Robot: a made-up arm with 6 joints.
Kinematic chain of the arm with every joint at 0, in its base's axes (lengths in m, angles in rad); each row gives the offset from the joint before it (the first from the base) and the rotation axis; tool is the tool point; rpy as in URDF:
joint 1: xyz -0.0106 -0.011 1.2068 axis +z
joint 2: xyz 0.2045 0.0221 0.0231 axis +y
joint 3: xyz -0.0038 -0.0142 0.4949 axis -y
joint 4: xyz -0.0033 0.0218 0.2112 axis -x
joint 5: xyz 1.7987 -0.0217 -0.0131 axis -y
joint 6: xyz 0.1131 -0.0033 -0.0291 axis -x
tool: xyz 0.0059 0.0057 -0.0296 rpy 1.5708 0 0
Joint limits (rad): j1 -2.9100..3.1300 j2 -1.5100..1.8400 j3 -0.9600..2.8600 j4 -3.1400..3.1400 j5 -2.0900..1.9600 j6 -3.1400..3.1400
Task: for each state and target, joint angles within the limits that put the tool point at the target. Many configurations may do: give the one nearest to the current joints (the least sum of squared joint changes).
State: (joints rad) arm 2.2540 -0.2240 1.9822 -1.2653 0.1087 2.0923
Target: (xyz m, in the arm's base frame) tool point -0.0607 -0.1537 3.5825
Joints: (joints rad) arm 1.8674 0.1765 1.8856 -1.4373 -0.2860 2.0001
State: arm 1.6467 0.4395 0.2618 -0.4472 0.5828 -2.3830
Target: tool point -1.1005 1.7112 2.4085
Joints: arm 2.1351 0.1060 0.3396 -0.4379 0.6057 -2.3813
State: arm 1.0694 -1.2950 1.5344 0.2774 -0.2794 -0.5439
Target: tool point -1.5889 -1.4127 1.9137
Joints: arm 0.7297 -1.2715 1.5065 0.2734 -0.0162 -0.5542
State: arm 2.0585 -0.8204 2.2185 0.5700 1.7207 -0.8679
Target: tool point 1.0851 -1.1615 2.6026
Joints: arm 2.3889 -0.4106 2.0388 0.5595 1.7953 -0.8846
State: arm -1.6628 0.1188 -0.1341 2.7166 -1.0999 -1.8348
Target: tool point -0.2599 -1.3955 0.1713
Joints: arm -1.7277 0.3240 -0.8229 2.6816 -1.1872 -1.8143
